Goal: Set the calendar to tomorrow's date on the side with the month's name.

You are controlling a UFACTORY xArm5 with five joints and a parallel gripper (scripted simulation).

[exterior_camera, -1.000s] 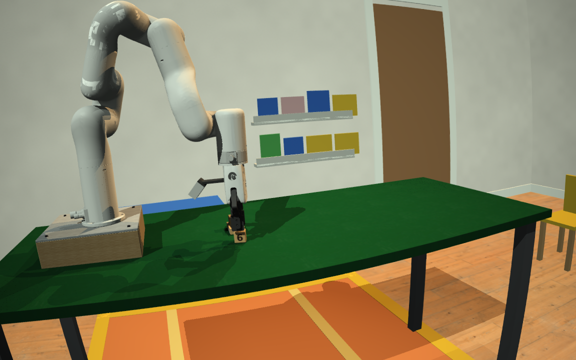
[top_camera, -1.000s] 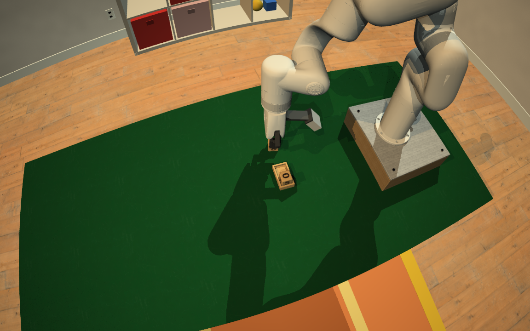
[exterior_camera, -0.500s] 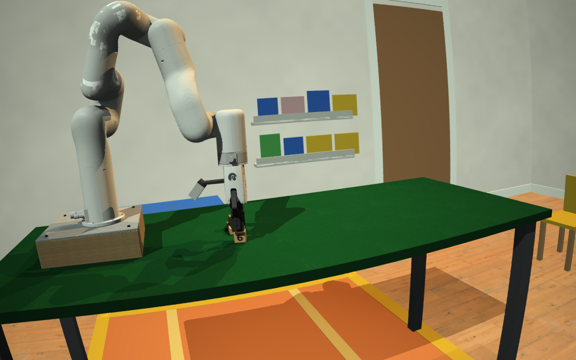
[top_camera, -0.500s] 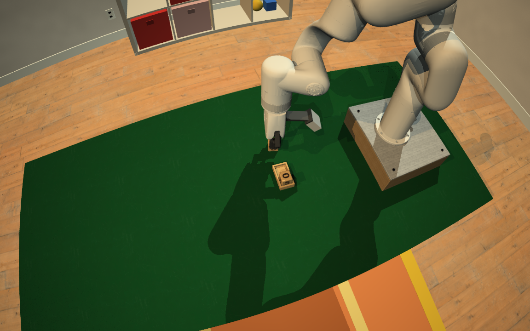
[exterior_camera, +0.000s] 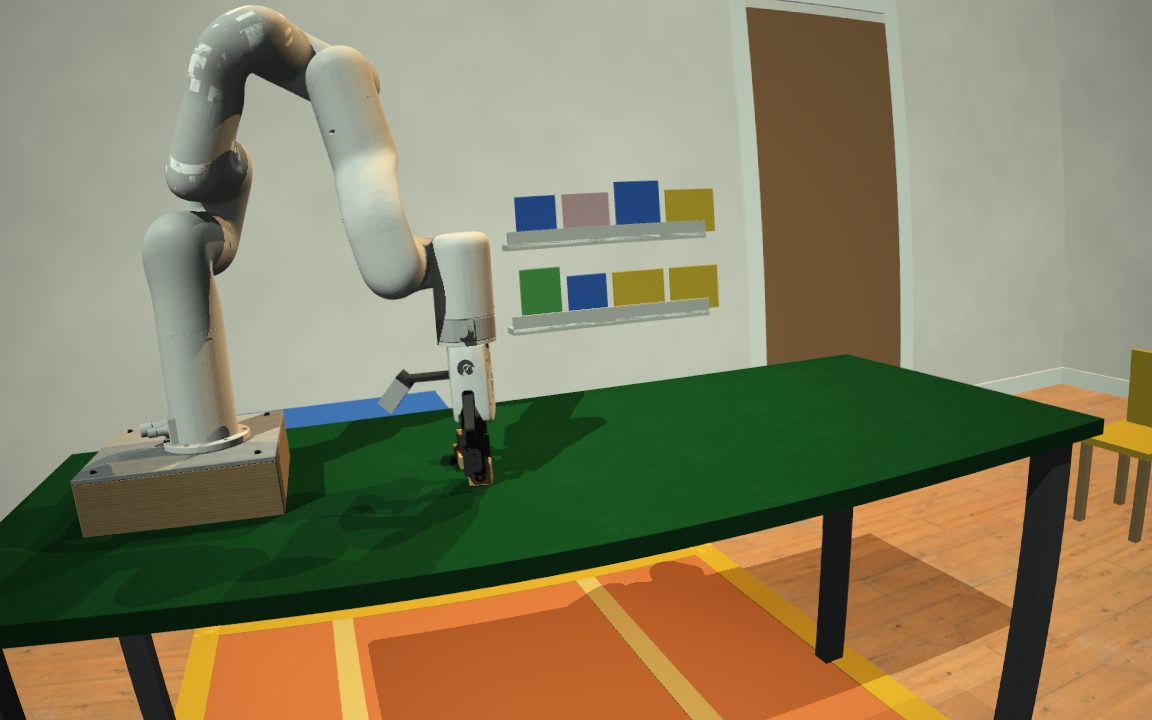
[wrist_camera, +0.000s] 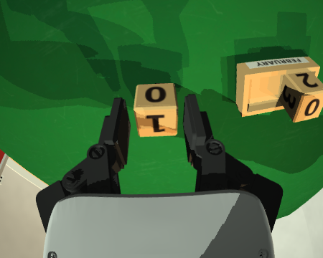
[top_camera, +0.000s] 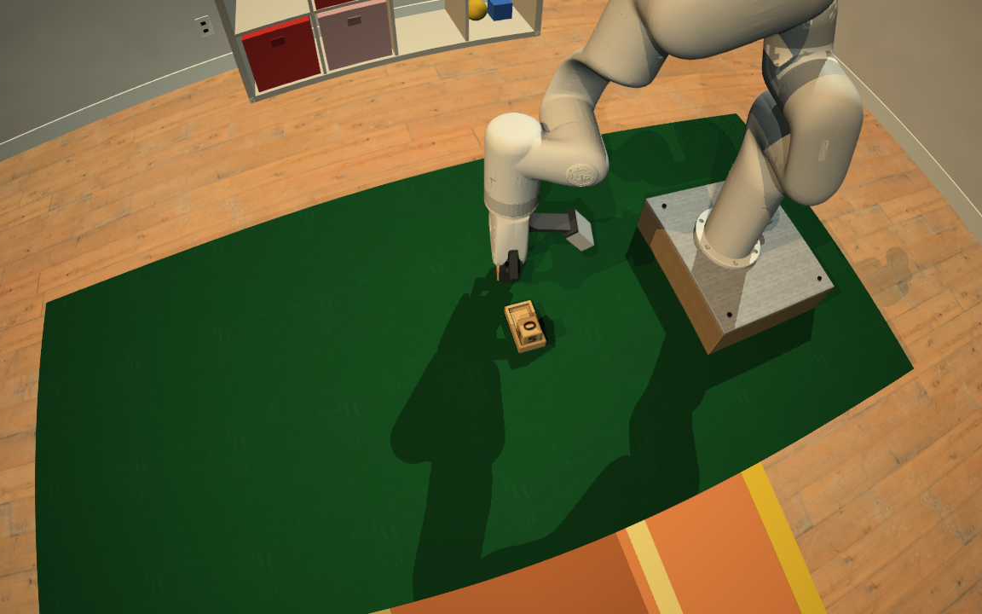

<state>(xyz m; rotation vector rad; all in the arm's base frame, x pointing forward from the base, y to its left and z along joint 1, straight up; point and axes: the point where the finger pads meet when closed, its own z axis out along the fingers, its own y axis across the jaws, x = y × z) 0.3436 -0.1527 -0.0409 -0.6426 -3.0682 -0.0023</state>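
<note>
My hand is 12 cm to the right of the date cube, 3 cm short of it and 1 cm above it. The rest, counted from my hand: wooden tray (10 cm to the left, 3 cm below, 2 cm ahead).
</note>
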